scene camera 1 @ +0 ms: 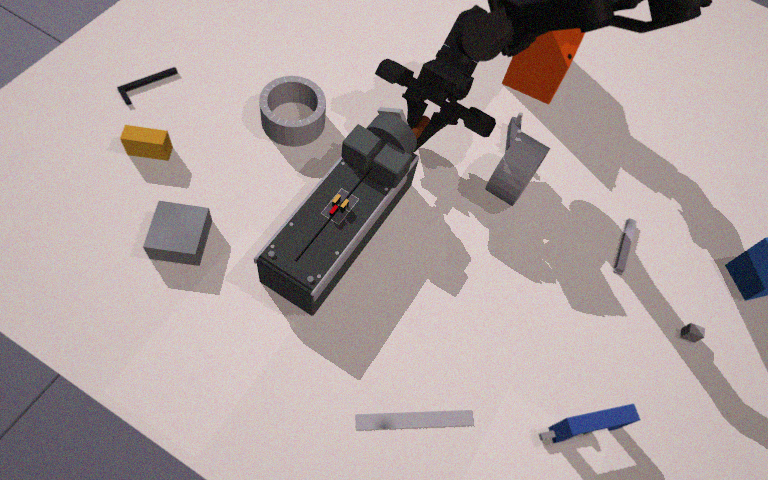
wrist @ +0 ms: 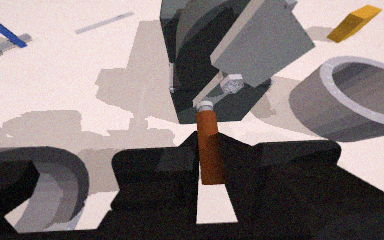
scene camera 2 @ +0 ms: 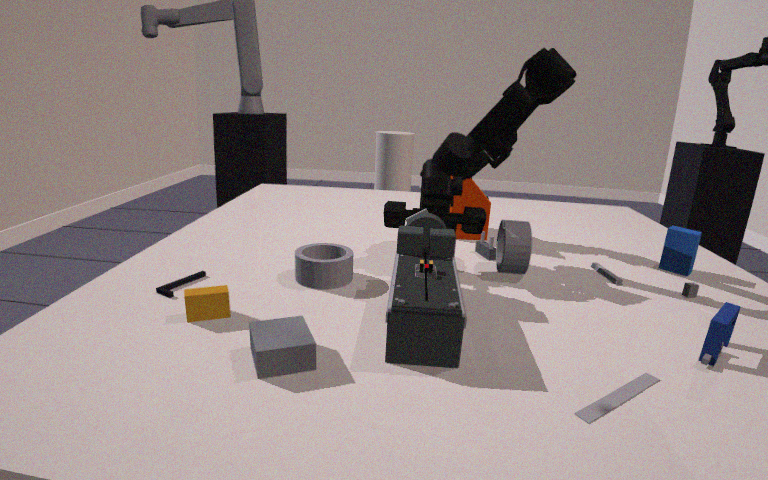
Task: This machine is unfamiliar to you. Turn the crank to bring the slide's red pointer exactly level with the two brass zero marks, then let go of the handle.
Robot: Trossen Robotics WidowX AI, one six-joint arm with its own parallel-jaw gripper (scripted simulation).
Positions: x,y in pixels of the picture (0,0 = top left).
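There's a yellow block that you'd see in scene camera 1, in scene camera 2 and in the wrist view (pixel 351 24). On that block, (scene camera 1: pixel 146 148) and (scene camera 2: pixel 210 303) are the same spot.
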